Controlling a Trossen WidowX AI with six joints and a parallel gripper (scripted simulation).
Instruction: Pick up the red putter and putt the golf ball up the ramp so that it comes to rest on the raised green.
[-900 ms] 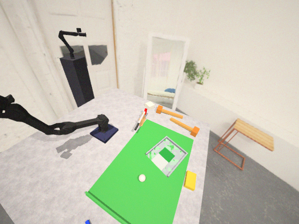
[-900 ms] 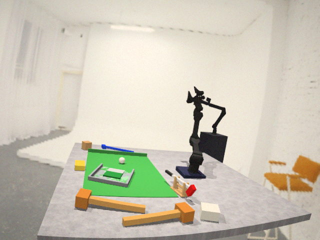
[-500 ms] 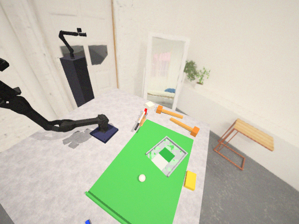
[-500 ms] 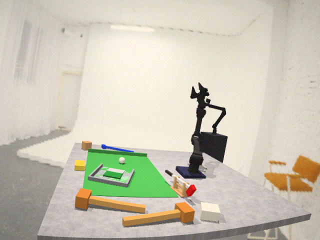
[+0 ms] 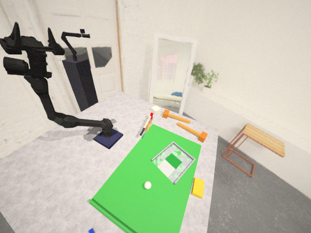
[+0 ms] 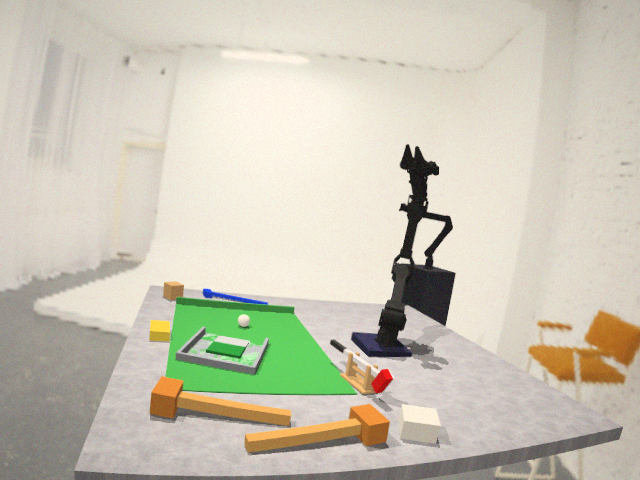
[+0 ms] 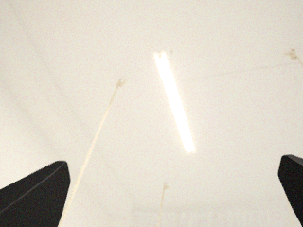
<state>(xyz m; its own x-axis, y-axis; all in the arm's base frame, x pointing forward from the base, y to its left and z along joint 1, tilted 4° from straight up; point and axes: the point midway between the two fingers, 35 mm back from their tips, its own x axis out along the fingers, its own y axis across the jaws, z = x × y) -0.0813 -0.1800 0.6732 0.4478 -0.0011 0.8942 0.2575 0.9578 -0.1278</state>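
The red putter lies 35 cm ahead of my gripper tip, 36 cm to the left of it and 67 cm below it. Round my gripper tip: wooden stool: 35 cm ahead, 38 cm to the left, 70 cm below; then white golf ball: 52 cm ahead, 11 cm to the right, 71 cm below; then green mat: 55 cm ahead, 2 cm to the left, 73 cm below.
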